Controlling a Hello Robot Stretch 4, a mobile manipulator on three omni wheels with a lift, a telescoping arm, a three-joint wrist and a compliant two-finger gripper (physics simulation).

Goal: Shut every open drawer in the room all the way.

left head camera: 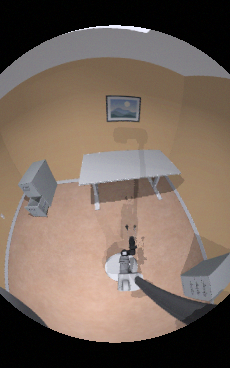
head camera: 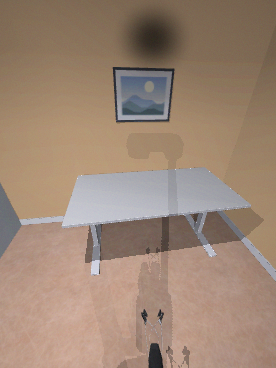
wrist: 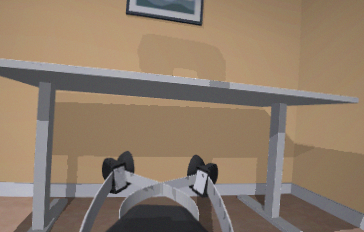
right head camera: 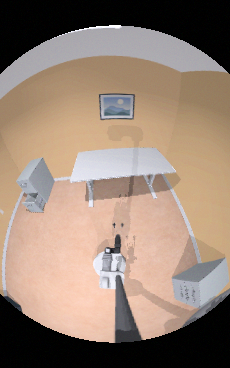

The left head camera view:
framed picture: 118,107
desk: 98,167
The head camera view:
framed picture: 141,94
desk: 97,199
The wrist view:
gripper: 161,166
desk: 49,77
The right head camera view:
framed picture: 111,105
desk: 90,165
